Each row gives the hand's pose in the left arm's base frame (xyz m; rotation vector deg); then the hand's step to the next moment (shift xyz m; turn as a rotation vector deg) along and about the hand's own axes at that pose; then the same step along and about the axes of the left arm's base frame.
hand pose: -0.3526 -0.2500 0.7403 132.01 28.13 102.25
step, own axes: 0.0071 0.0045 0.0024 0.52 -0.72 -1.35
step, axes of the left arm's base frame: 0.0045 -0.0014 0.0073 -1.29 0.79 0.57
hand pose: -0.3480 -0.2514 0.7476 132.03 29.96 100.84
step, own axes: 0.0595 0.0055 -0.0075 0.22 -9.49 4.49
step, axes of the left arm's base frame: 0.0074 0.0178 0.0571 2.85 9.07 -4.47
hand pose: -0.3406 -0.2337 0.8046 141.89 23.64 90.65
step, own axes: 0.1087 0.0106 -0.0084 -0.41 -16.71 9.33
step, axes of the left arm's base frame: 0.0370 0.0250 0.1000 6.00 15.71 -9.15
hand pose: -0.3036 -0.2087 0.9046 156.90 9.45 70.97
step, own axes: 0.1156 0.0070 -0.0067 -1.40 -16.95 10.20
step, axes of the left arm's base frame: 0.0712 0.0113 0.0909 5.99 15.73 -10.49
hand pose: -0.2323 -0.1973 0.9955 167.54 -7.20 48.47
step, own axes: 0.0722 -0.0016 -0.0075 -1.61 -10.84 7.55
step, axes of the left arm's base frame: 0.0571 -0.0014 0.0449 3.77 9.98 -7.96
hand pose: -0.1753 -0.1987 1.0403 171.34 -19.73 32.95
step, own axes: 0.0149 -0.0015 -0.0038 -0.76 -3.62 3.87
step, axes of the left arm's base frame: 0.0125 -0.0011 0.0090 1.54 3.22 -3.99
